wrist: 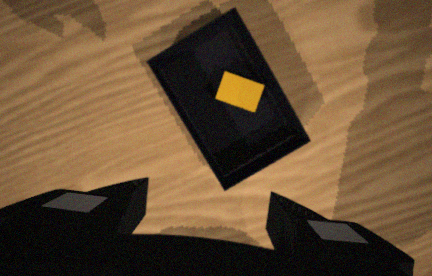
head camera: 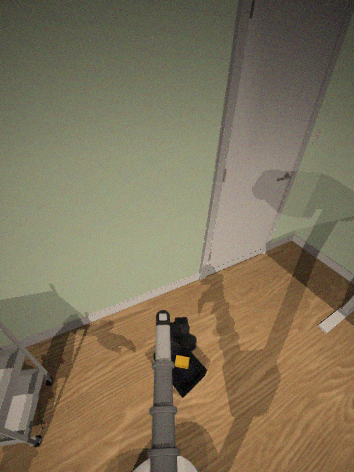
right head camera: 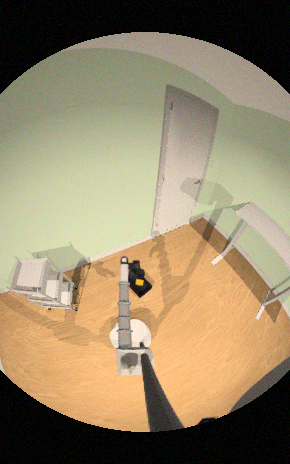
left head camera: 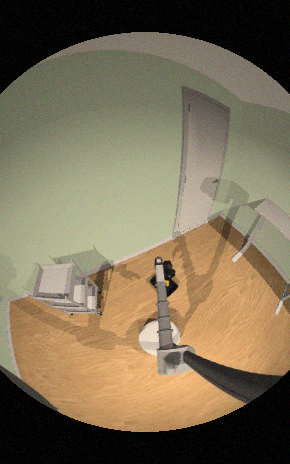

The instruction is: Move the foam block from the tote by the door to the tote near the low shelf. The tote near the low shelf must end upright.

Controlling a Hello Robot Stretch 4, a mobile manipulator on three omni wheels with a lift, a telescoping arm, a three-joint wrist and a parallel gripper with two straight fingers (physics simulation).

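Where they show: gripper, fingertip midpoint: (wrist: pixel 207 203) (head camera: pixel 180 351) (right head camera: pixel 136 277) (left head camera: pixel 165 277); robot's base, link origin: (right head camera: pixel 131 335).
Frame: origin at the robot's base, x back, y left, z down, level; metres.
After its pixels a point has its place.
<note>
The yellow foam block (head camera: pixel 182 362) {x -0.664, y -0.128, z -0.021 m} (left head camera: pixel 167 283) {x -0.652, y -0.157, z -0.021 m} (right head camera: pixel 139 282) {x -0.660, y -0.129, z -0.021 m} (wrist: pixel 240 91) {x -0.676, y -0.128, z -0.021 m} lies inside the black tote (head camera: pixel 187 384) {x -0.544, y -0.154, z 0.024 m} (left head camera: pixel 172 287) {x -0.605, y -0.221, z 0.024 m} (right head camera: pixel 143 291) {x -0.551, y -0.174, z 0.025 m} (wrist: pixel 270 159) {x -0.542, y -0.207, z -0.047 m}, which stands upright on the floor by the door. My gripper (wrist: pixel 207 203) {x -0.566, y -0.087, z -0.419 m} is open and empty. In the wrist view its fingers stand at the lower left and lower right, with the tote beyond them and the block above the gap. The arm hides part of the tote in the head view. The tote near the low shelf and the low shelf do not show.
A grey three-tier trolley (head camera: pixel 11 387) {x -0.416, y 0.695, z -0.403 m} (left head camera: pixel 55 279) {x -0.430, y 0.917, z -0.635 m} (right head camera: pixel 31 272) {x -0.440, y 0.922, z -0.635 m} stands by the wall at the left. The door (head camera: pixel 260 125) {x -1.552, y -0.625, z -1.301 m} (left head camera: pixel 202 165) {x -1.579, y -0.683, z -1.147 m} (right head camera: pixel 185 160) {x -1.588, y -0.701, z -1.215 m} is shut. A light table (left head camera: pixel 275 212) {x -0.906, y -1.641, z -0.923 m} (right head camera: pixel 265 225) {x -0.742, y -1.624, z -0.923 m} stands at the right; its leg's foot (head camera: pixel 332 321) shows in the head view.
</note>
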